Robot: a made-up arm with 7 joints. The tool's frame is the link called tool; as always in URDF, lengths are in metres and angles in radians.
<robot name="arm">
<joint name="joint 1" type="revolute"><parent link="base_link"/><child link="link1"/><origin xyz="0.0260 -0.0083 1.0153" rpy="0.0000 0.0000 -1.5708"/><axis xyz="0 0 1"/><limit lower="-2.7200" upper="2.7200"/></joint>
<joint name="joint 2" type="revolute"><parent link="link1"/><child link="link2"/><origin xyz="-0.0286 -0.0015 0.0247" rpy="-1.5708 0.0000 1.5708"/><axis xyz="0 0 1"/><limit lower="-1.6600" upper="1.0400"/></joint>
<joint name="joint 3" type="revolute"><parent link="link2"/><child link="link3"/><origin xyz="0.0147 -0.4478 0.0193" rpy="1.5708 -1.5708 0.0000"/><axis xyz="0 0 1"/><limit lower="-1.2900" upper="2.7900"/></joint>
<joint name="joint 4" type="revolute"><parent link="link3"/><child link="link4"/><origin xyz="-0.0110 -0.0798 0.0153" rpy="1.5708 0.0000 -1.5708"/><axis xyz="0 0 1"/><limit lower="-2.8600" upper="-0.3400"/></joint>
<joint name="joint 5" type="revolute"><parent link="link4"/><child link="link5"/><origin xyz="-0.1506 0.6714 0.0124" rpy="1.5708 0.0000 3.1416"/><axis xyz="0 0 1"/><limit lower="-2.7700" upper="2.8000"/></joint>
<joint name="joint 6" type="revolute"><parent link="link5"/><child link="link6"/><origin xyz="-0.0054 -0.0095 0.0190" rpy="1.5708 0.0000 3.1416"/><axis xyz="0 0 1"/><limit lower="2.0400" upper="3.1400"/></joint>
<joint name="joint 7" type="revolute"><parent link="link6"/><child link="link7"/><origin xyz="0.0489 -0.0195 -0.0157" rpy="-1.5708 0.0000 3.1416"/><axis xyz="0 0 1"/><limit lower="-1.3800" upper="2.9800"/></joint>
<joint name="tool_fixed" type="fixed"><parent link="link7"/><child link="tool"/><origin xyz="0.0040 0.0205 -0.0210" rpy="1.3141 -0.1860 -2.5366"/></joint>
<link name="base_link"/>
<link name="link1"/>
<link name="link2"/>
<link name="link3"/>
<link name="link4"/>
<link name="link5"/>
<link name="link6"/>
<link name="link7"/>
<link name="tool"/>
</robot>
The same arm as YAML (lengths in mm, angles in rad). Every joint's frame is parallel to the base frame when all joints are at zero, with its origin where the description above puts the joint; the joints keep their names.
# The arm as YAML. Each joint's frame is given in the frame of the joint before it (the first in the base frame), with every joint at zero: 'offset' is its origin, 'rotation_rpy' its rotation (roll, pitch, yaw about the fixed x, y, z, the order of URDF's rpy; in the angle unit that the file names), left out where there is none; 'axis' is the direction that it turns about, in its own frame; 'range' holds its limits. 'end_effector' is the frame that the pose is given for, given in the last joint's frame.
length_unit: mm
angle_unit: rad
chain:
  - id: joint 1
    offset: [26.0, -8.3, 1015.3]
    axis: [0.0, 0.0, 1.0]
    range: [-2.72, 2.72]
  - id: joint 2
    offset: [-1.5, 28.6, 24.7]
    axis: [0.0, 1.0, 0.0]
    range: [-1.66, 1.04]
  - id: joint 3
    offset: [14.7, 19.3, 447.8]
    axis: [0.0, 0.0, 1.0]
    range: [-1.29, 2.79]
  - id: joint 4
    offset: [79.8, -11.0, 15.3]
    axis: [0.0, -1.0, 0.0]
    range: [-2.86, -0.34]
  - id: joint 5
    offset: [-150.6, -12.4, 671.4]
    axis: [0.0, 0.0, 1.0]
    range: [-2.77, 2.8]
  - id: joint 6
    offset: [5.4, 9.5, 19.0]
    axis: [0.0, -1.0, 0.0]
    range: [2.04, 3.14]
  - id: joint 7
    offset: [48.9, 15.7, -19.5]
    axis: [0.0, 0.0, -1.0]
    range: [-1.38, 2.98]
end_effector:
  offset: [-4.0, 20.5, 21.0]
  rotation_rpy: [-1.8275, 0.186, -0.605]

